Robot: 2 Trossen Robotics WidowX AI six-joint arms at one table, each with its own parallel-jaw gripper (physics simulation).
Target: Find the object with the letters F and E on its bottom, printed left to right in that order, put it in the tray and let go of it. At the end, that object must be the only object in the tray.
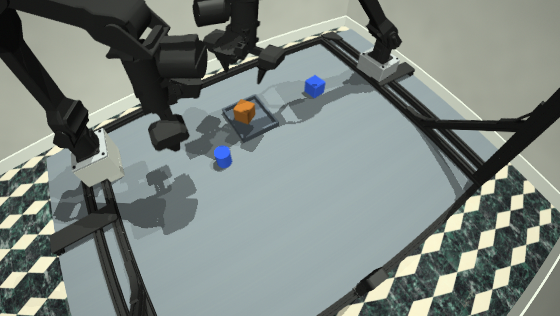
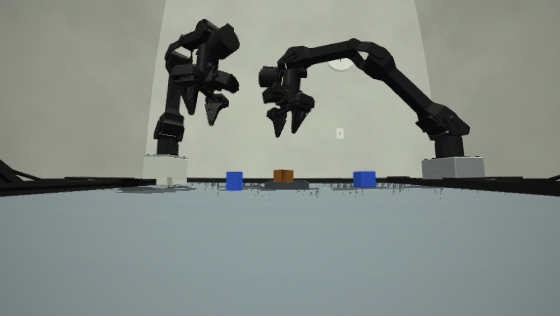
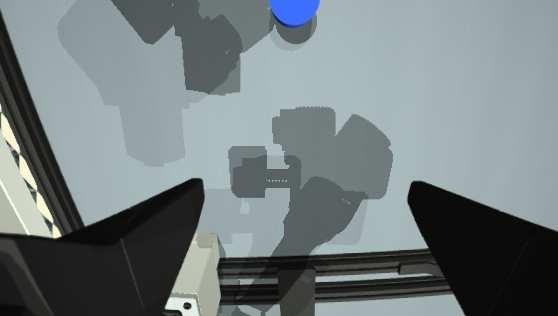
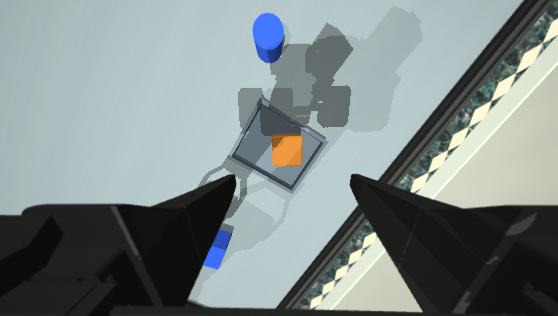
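Seen in the pictures: left gripper, fingertip midpoint: (image 2: 202,120) (image 3: 307,189); right gripper, fingertip midpoint: (image 1: 242,77) (image 2: 284,135) (image 4: 292,179); left arm's base, origin of the base link: (image 1: 87,148) (image 2: 166,156); right arm's base, origin of the base link: (image 1: 380,56) (image 2: 450,158).
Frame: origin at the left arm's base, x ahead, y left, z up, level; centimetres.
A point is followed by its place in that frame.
An orange cube (image 1: 244,111) @(x 41.7, y -5.4, z -4.8 cm) (image 2: 283,176) @(x 42.6, y -6.1, z -6.8 cm) (image 4: 287,150) @(x 42.2, y -3.6, z -4.8 cm) sits in the grey square tray (image 1: 262,131) @(x 44.1, y -10.9, z -8.9 cm) (image 2: 286,185) @(x 43.7, y -10.9, z -9.0 cm) (image 4: 261,173) @(x 48.4, y -4.3, z -8.2 cm), apart from both grippers. A blue cylinder (image 1: 223,157) @(x 31.1, y -15.9, z -5.6 cm) (image 2: 234,181) @(x 32.1, y -16.1, z -7.8 cm) (image 3: 294,10) @(x 30.5, y -14.3, z -5.6 cm) (image 4: 268,37) @(x 31.9, y -13.9, z -5.6 cm) stands upright on the table. A blue cube (image 1: 315,86) @(x 64.4, y -5.6, z -5.4 cm) (image 2: 364,179) @(x 64.9, y -6.1, z -7.7 cm) (image 4: 218,250) @(x 63.6, y -3.0, z -5.4 cm) lies on the table on the tray's other side. No letters show on any object; their bottoms are hidden. My right gripper (image 2: 286,134) @(x 42.8, y -3.8, z 5.4 cm) (image 4: 292,179) @(x 42.8, y -3.8, z 5.4 cm) is open and empty, above the tray. My left gripper (image 2: 202,120) @(x 22.3, y -14.4, z 7.5 cm) (image 3: 307,189) @(x 22.3, y -14.4, z 7.5 cm) is open and empty, high above the table.
A black frame rail (image 1: 120,245) @(x 0.3, y -24.6, z -8.0 cm) (image 3: 350,260) @(x 1.8, y -22.8, z -8.6 cm) (image 4: 395,172) @(x 34.8, y 15.3, z -8.0 cm) runs round the table (image 1: 320,215) @(x 44.9, y -38.5, z -9.9 cm) (image 2: 280,250) @(x 45.5, y -44.8, z -9.9 cm). The light base boxes of the arms (image 1: 100,167) @(x 1.5, y -5.0, z -3.0 cm) (image 2: 452,167) @(x 86.0, y -10.6, z -4.8 cm) stand at its left and right. The arms' shadows fall around the tray and the cylinder.
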